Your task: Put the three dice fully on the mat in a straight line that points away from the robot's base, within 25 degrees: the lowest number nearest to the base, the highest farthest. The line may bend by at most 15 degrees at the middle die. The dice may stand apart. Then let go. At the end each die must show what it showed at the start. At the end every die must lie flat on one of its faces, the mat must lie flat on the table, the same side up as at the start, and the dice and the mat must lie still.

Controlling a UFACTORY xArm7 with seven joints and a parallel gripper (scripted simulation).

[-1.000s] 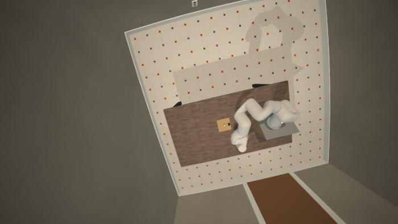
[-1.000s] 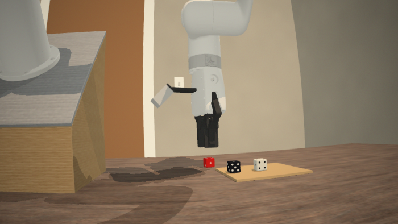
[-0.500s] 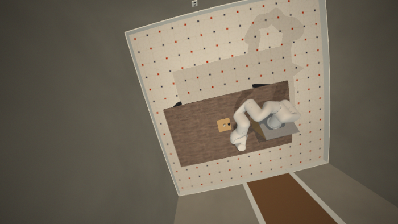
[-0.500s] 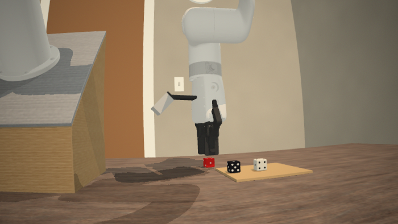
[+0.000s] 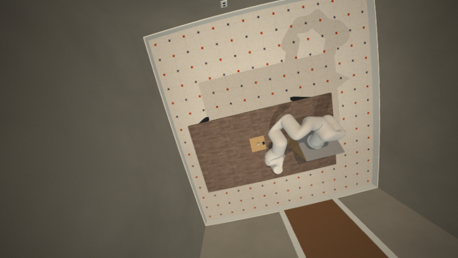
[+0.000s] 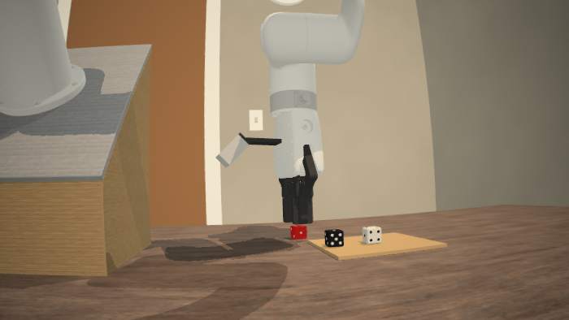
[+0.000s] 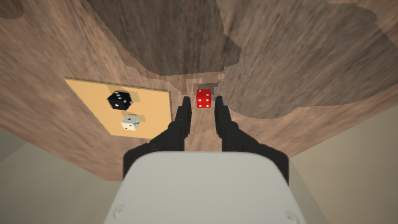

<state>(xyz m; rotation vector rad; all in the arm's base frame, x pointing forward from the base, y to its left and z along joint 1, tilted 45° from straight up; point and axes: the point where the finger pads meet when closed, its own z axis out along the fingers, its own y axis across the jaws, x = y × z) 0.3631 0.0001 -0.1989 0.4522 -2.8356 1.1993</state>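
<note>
My hand is 30 mm above the red die. From my hand the other things lie so: tan mat 90 mm ahead, 110 mm to the right, 40 mm below.
</note>
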